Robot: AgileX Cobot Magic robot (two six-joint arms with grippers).
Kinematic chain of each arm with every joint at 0, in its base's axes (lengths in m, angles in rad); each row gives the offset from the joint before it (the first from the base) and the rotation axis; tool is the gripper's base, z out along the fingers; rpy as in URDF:
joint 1: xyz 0 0 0.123 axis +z
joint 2: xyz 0 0 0 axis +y
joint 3: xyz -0.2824 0 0.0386 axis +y
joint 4: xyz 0.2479 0 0.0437 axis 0.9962 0 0.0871
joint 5: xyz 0 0 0 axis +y
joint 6: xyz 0.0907 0 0.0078 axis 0.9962 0 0.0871
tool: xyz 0 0 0 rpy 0 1.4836 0
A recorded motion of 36 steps. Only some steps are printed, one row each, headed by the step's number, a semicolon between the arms.
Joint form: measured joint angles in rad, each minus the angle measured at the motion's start. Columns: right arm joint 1, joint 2, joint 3, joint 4, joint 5, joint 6; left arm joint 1, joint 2, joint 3, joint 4, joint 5, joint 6.
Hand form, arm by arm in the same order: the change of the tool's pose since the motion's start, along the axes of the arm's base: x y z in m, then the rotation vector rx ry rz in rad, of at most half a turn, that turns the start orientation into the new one. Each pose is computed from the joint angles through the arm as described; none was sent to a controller.
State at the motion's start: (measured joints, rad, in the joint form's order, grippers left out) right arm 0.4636 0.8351 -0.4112 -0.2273 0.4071 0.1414; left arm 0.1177 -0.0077 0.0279 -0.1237 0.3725 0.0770
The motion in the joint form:
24: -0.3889 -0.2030 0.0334 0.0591 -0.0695 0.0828; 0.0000 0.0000 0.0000 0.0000 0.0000 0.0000
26: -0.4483 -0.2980 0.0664 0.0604 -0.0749 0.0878; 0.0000 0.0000 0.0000 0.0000 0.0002 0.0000
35: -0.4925 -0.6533 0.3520 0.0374 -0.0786 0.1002; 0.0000 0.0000 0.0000 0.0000 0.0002 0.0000
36: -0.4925 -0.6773 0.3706 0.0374 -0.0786 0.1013; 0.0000 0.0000 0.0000 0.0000 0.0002 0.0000
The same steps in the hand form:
24: -0.0124 -0.0556 0.0219 0.1898 -0.2021 -0.4359; 0.0000 0.0000 0.0000 0.0000 0.0000 0.0000
26: -0.0267 -0.0631 0.0226 0.2076 -0.2725 -0.4914; 0.0000 0.0000 0.0000 0.0000 0.0002 0.0000
35: -0.0726 -0.0674 -0.0422 0.2084 -0.3531 -0.5288; 0.0000 0.0000 0.0000 0.0000 0.0002 0.0000
36: -0.0745 -0.0673 -0.0469 0.2107 -0.3583 -0.5289; 0.0000 0.0000 0.0000 0.0000 0.0002 0.0000

